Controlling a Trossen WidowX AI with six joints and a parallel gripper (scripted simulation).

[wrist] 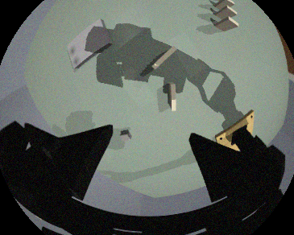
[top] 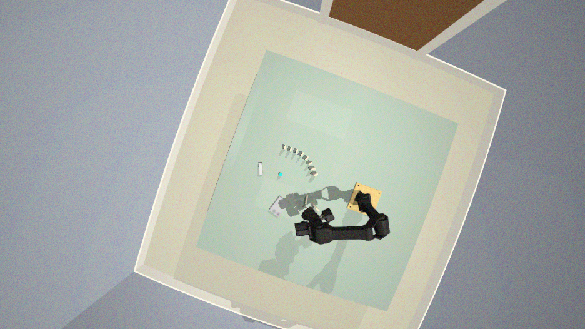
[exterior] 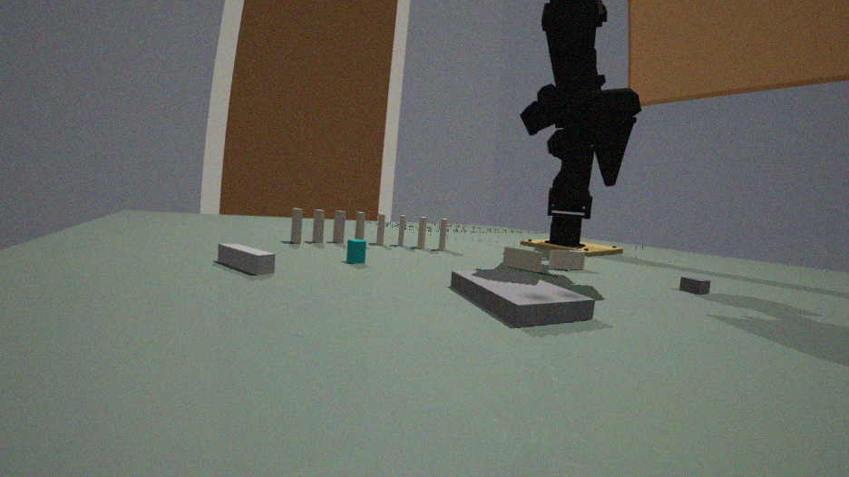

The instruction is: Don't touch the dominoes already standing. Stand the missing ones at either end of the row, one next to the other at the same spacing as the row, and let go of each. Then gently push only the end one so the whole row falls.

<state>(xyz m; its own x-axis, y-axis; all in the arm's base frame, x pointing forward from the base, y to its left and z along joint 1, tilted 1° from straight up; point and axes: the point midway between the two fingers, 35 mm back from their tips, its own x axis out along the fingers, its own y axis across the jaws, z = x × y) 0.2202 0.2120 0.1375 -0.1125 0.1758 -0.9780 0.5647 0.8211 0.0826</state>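
My gripper tip is now 28 cm short of the teal cube, 11 cm to the left of it and 10 cm above it. Also, from my gripper tip: flat grey slab (19 cm ahead, 10 cm below, 7 cm to the left); then grey bar (40 cm ahead, 10 cm below, 8 cm to the right); then small grey block (11 cm to the left, 10 cm below, 5 cm behind).
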